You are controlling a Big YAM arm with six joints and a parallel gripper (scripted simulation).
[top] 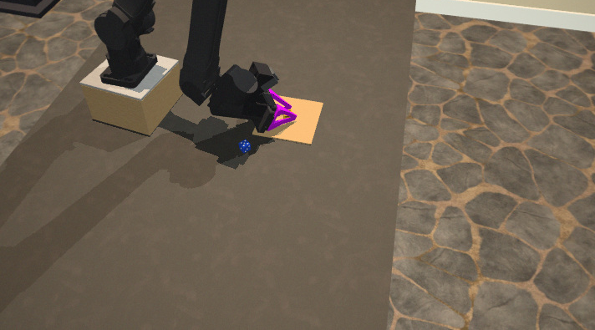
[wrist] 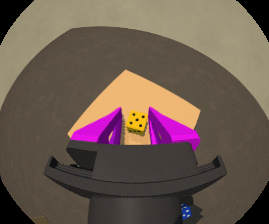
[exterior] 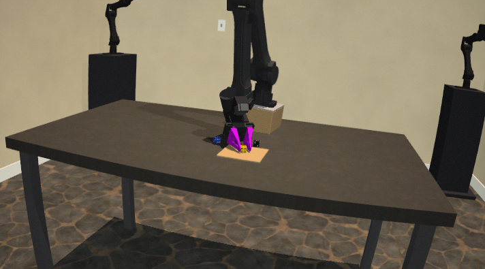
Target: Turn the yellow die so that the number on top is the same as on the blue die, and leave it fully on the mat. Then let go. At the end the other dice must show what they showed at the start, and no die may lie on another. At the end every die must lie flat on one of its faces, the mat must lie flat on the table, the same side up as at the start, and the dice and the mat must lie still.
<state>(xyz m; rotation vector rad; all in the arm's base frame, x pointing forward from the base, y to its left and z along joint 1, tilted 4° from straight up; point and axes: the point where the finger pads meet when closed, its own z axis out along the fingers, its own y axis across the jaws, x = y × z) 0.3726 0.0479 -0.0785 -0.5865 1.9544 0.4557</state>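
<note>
Now: the yellow die 1 cm to the right of my hand. From my hand the other things lie so: orange mat 2 cm below; then blue die 7 cm behind, 12 cm to the right, 1 cm below; then black die 10 cm behind, 1 cm to the left, 1 cm below.
</note>
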